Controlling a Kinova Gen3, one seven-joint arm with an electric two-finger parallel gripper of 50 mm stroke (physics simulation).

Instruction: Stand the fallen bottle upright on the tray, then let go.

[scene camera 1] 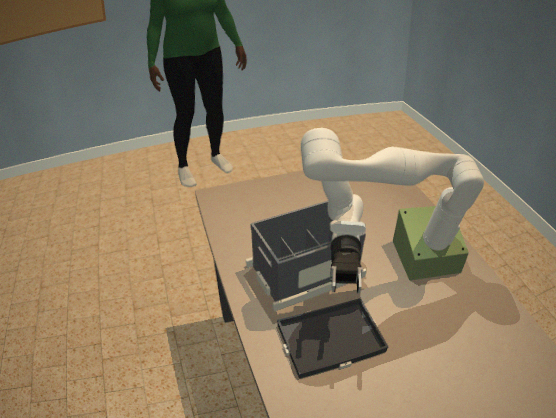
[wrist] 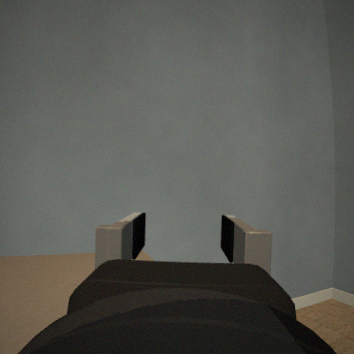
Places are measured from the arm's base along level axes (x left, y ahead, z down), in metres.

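Pixels of known places: gripper, fingertip midpoint: (scene camera 1: 346,289) (wrist: 182,229); arm's base, origin of the base link: (scene camera 1: 436,238).
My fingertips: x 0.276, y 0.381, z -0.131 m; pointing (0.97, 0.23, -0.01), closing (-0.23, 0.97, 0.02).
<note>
For each thing: its middle in the pictures, then the offset to it from my fingertips. "*": a spot on its surface instead. Level surfaces: height alone.
- dark tray, surface spot: (scene camera 1: 336,364) * dy +0.016, dx +0.070, dz +0.214 m
- dark grey bin with dividers, surface spot: (scene camera 1: 265,265) * dy +0.162, dx -0.253, dz +0.146 m
- table, its level: dz +0.238 m
The bottle does not show in the scene view or in the wrist view. The dark tray (scene camera 1: 336,364) lies flat on the table near its left edge, in front of the divided bin, and no bottle stands or lies on it; shadows of the gripper fall across its floor. My gripper (scene camera 1: 346,288) (wrist: 182,229) is open, its two fingers wide apart with no object between them. In the scene view it hangs above the table, behind the tray's back edge and close to the front right side of the bin.
A dark grey bin with dividers (scene camera 1: 265,265) stands behind the tray within pale corner guides. A green block (scene camera 1: 435,267) carries the arm's base at the right. The table (scene camera 1: 450,370) has its left edge close to the tray. A person (scene camera 1: 192,30) stands beyond the table.
</note>
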